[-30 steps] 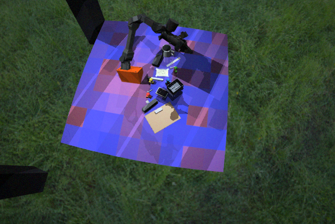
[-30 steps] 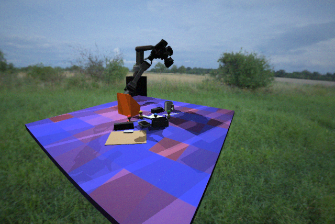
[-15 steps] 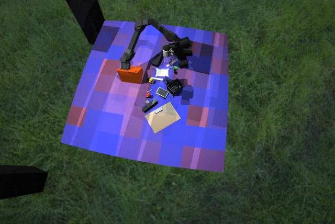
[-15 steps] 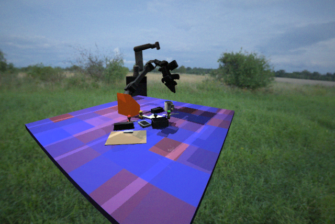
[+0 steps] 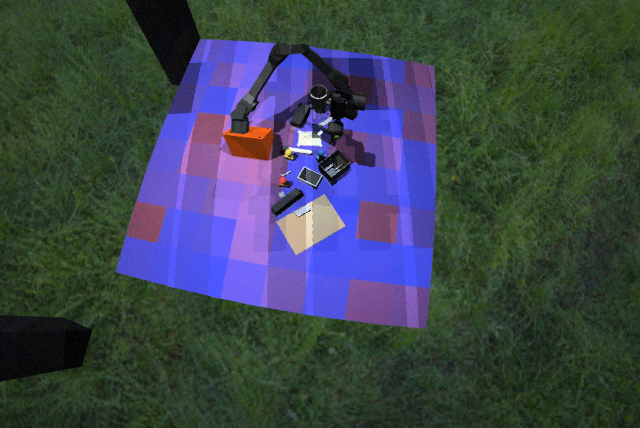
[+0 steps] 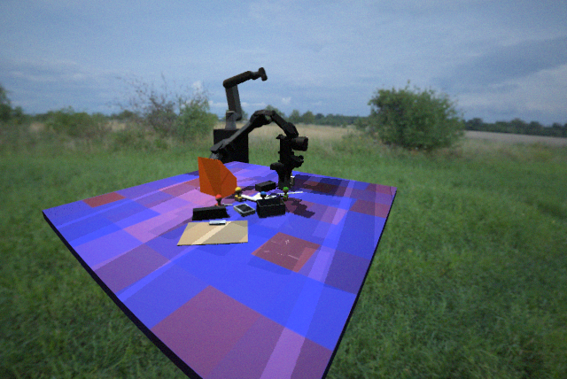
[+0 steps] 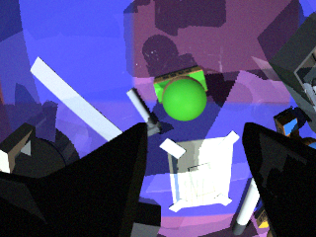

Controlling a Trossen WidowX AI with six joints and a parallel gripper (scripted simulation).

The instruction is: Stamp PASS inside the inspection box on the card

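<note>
My gripper tip is 80 mm above the green-knob stamp. From my gripper tip the other things lie so: white card (110 mm behind, 40 mm to the right, 100 mm below); then blue-knob stamp (40 mm behind, 120 mm to the right, 70 mm below); then black tray (30 mm ahead, 150 mm to the right, 80 mm below).
</note>
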